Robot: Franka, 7 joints.
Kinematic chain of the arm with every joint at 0, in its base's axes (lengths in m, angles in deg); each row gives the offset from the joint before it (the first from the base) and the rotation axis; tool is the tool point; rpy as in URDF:
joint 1: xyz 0 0 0.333 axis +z
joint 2: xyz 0 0 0 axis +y
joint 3: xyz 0 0 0.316 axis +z
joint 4: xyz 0.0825 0 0 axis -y
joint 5: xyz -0.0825 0 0.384 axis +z
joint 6: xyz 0 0 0 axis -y
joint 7: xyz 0.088 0 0 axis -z
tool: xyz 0 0 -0.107 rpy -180 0 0
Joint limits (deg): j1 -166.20..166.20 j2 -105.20..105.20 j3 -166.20..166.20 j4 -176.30..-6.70 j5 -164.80..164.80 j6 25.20..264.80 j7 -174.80..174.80
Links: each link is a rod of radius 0.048 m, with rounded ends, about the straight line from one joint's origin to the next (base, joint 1, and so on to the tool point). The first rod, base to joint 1, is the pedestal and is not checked.
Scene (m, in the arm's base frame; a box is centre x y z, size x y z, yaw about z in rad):
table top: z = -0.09
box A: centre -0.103 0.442 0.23 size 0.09 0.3 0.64 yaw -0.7
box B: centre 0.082 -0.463 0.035 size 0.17 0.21 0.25 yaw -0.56
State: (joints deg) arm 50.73 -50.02 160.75 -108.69 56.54 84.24 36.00
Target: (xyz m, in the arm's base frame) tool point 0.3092 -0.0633 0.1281
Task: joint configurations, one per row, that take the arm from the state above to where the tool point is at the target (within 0.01 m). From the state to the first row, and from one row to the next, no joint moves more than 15 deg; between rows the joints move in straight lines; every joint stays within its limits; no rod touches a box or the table.
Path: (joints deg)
1: 59.55 -36.79 161.53 -101.24 47.52 93.11 38.98
2: 68.36 -23.57 162.31 -93.79 38.49 101.98 41.96
3: 77.18 -10.34 163.09 -86.33 29.47 110.84 44.94
4: 85.99 2.89 163.86 -78.88 20.45 119.71 47.92
5: 94.81 16.12 164.64 -71.43 11.42 128.58 50.90
6: 103.63 29.34 165.42 -63.98 2.40 137.45 53.88
7: 112.44 42.57 166.20 -56.52 -6.62 146.31 56.86
8: 120.71 29.63 166.20 -70.68 5.28 131.98 53.38
9: 128.97 16.70 166.20 -84.84 17.17 117.64 49.91
10: 137.23 3.76 166.20 -99.00 29.07 103.30 46.43
11: 145.50 -9.18 166.20 -113.16 40.97 88.97 42.95
12: 153.76 -22.11 166.20 -127.32 52.87 74.63 39.48
13: 162.02 -35.05 166.20 -141.48 64.77 60.29 36.00

